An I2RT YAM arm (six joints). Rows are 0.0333 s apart.
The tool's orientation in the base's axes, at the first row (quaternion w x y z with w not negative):
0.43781, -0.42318, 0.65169, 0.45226
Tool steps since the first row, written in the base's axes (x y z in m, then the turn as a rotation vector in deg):
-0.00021, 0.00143, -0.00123, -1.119, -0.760, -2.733
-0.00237, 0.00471, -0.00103, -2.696, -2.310, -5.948
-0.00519, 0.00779, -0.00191, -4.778, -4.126, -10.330
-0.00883, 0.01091, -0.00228, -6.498, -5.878, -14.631
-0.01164, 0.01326, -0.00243, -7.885, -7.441, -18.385
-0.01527, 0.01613, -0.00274, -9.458, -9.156, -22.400
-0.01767, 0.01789, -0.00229, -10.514, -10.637, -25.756
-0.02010, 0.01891, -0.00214, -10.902, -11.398, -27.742
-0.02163, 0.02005, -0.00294, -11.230, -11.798, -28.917
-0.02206, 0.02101, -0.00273, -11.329, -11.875, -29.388
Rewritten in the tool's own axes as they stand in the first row. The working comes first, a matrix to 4 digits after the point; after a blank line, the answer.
The tool's axes in the first row as the columns of a matrix, in the base's axes (used below as rounded here):
-0.2585, -0.9476, 0.1879
-0.1556, 0.2328, 0.9600
-0.9534, 0.2189, -0.2076

0.00100, 0.00026, 0.00159, 3.013, 0.285, -0.372
0.00086, 0.00312, 0.00429, 6.727, 0.715, -1.489
0.00195, 0.00631, 0.00690, 11.726, 1.306, -2.714
0.00276, 0.01041, 0.00929, 16.544, 1.586, -3.826
0.00326, 0.01359, 0.01105, 20.724, 1.715, -4.808
0.00405, 0.01763, 0.01318, 25.226, 1.928, -5.917
0.00397, 0.02041, 0.01433, 28.929, 1.849, -6.840
0.00429, 0.02298, 0.01482, 31.041, 1.605, -7.231
0.00527, 0.02452, 0.01579, 32.308, 1.565, -7.433
0.00504, 0.02520, 0.01659, 32.795, 1.538, -7.428

